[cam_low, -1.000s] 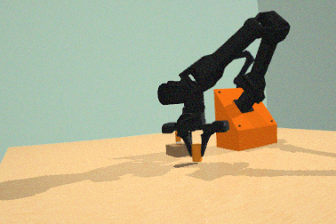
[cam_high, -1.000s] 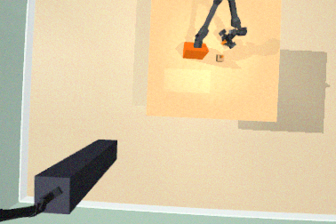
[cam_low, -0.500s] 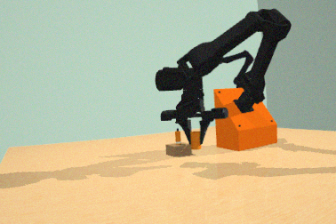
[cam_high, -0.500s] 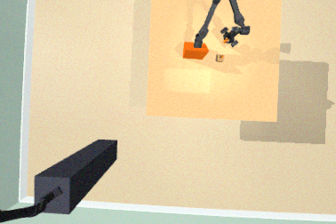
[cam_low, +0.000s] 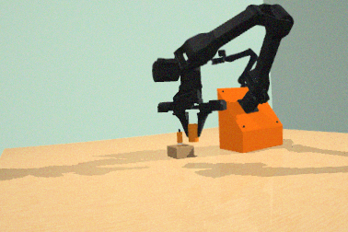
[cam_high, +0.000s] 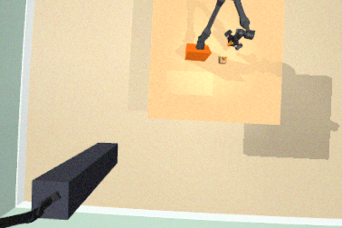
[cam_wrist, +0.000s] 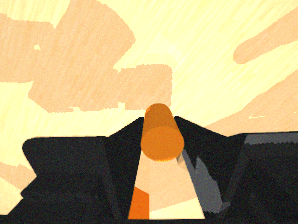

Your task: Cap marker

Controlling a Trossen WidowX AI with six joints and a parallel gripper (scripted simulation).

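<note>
Right now my gripper tip is 13 cm to the left of the tan holder block, 6 cm above it and 3 cm past it. From my gripper tip the other things lie so: orange cap 1 cm above.
</note>
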